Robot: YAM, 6 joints.
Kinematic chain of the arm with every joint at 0, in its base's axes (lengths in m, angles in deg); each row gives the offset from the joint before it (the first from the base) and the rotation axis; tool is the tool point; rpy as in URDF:
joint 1: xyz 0 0 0.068 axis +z
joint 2: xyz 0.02 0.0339 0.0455 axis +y
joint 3: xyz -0.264 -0.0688 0 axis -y
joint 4: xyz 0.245 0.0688 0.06 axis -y
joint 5: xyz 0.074 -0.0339 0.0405 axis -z
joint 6: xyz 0.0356 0 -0.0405 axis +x
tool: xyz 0 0 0 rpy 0 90 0
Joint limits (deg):
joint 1: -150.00..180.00
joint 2: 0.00..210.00
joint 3: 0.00..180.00
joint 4: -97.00..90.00
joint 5: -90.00..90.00
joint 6: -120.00..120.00
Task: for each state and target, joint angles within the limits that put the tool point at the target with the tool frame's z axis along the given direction. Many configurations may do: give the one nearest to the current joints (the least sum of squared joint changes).
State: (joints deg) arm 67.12 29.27 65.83 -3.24 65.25 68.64
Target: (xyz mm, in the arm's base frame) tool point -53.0 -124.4 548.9 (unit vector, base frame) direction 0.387 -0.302 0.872
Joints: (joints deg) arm 59.57 21.89 75.11 40.99 29.10 68.64
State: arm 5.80 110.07 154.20 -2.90 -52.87 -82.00
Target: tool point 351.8 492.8 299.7 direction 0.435 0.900 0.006
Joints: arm 53.87 150.96 150.34 0.96 -10.33 -82.00
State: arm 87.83 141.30 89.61 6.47 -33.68 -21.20
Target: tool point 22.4 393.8 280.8 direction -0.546 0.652 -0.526
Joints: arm 83.56 100.21 80.90 -22.57 -38.00 -21.20
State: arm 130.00 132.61 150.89 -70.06 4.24 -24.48
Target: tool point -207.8 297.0 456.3 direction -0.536 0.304 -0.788
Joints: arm 123.40 118.72 157.44 -93.86 -16.26 -24.48
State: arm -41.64 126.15 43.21 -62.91 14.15 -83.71
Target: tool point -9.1 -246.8 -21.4 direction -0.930 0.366 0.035
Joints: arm -84.72 157.67 70.14 -96.92 63.17 -83.71
